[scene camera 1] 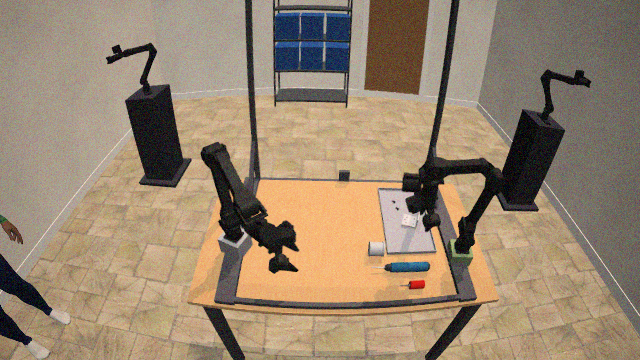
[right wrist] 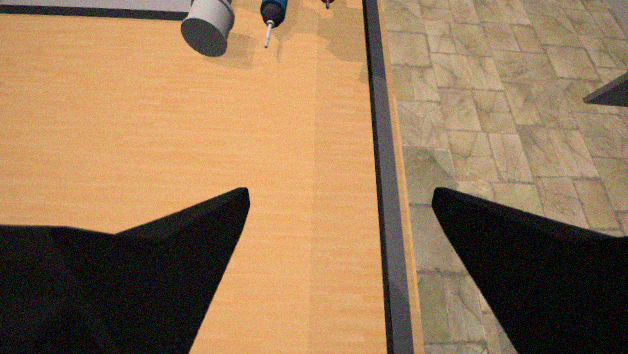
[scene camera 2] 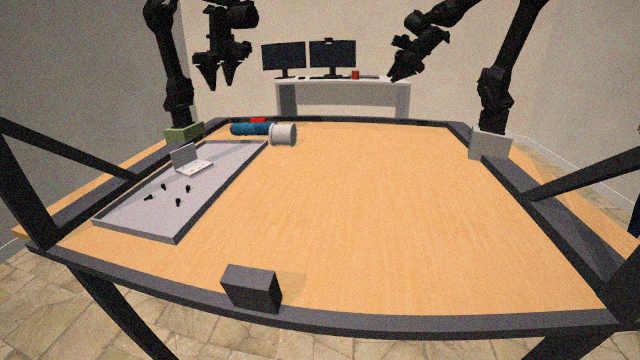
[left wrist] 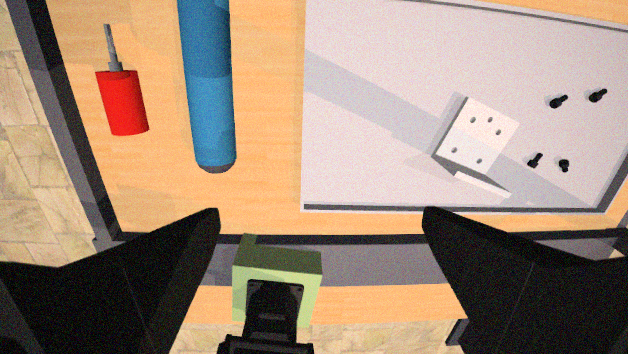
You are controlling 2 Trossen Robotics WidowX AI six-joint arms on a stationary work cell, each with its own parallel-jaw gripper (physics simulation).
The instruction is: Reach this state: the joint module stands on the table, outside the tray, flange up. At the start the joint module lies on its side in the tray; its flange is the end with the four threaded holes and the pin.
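Pixels of known places: left gripper, fingertip midpoint: [scene camera 1: 423, 223] [scene camera 2: 221, 88] [left wrist: 322, 217]; right gripper, fingertip midpoint: [scene camera 1: 298, 261] [right wrist: 340, 196] [scene camera 2: 389, 79]; left arm's base at its link origin: [scene camera 1: 461, 248] [scene camera 2: 183, 125] [left wrist: 273, 300]; right arm's base at its link origin: [scene camera 1: 233, 235] [scene camera 2: 491, 130].
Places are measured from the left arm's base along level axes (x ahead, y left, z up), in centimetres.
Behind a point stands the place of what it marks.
Note:
The joint module [scene camera 1: 376, 249] {z -0.6, x 37.2, y 3.2 cm} [scene camera 2: 283, 134] {z -1.6, x 38.3, y -1.4 cm} [right wrist: 207, 25] {z -0.4, x 39.8, y 2.8 cm}, a short white-grey cylinder, lies on its side on the table, outside the tray [scene camera 1: 395, 242] {z -5.3, x 28.6, y -5.9 cm} [scene camera 2: 135, 220] {z -5.3, x 24.3, y -38.9 cm} [left wrist: 360, 165] {z -5.3, x 16.6, y -7.5 cm} and close to its corner. Its rimmed end faces left in scene camera 2; the holes and pin cannot be made out. Its plain dark end shows in the right wrist view. My left gripper [scene camera 1: 419, 218] {z 11.3, x 20.4, y -1.4 cm} [scene camera 2: 221, 87] {z 11.3, x 20.4, y -1.4 cm} [left wrist: 322, 217] {z 11.3, x 20.4, y -1.4 cm} is open and empty, high above the tray side. My right gripper [scene camera 1: 297, 260] {z 10.9, x 63.7, y 22.4 cm} [scene camera 2: 395, 79] {z 10.9, x 63.7, y 22.4 cm} [right wrist: 340, 196] {z 10.9, x 63.7, y 22.4 cm} is open and empty above the table, well away from the module.
A white angle bracket [scene camera 1: 409, 220] {z -4.1, x 22.1, y -18.9 cm} [scene camera 2: 194, 167] {z -4.0, x 23.0, y -19.7 cm} [left wrist: 477, 135] {z -4.2, x 22.4, y -18.8 cm} and several black screws [scene camera 2: 188, 188] {z -4.7, x 27.9, y -27.2 cm} [left wrist: 558, 101] {z -4.4, x 27.6, y -26.6 cm} are in the tray. A blue screwdriver [scene camera 1: 410, 267] {z -2.2, x 23.0, y 9.9 cm} [left wrist: 210, 100] {z -1.7, x 21.9, y 7.7 cm} lies beside the module, a red one [scene camera 1: 416, 285] {z -2.8, x 20.6, y 18.2 cm} [left wrist: 122, 102] {z -2.6, x 20.4, y 16.1 cm} beyond. A dark block [scene camera 2: 250, 287] {z -0.2, x 55.2, y -46.3 cm} sits at the table edge.

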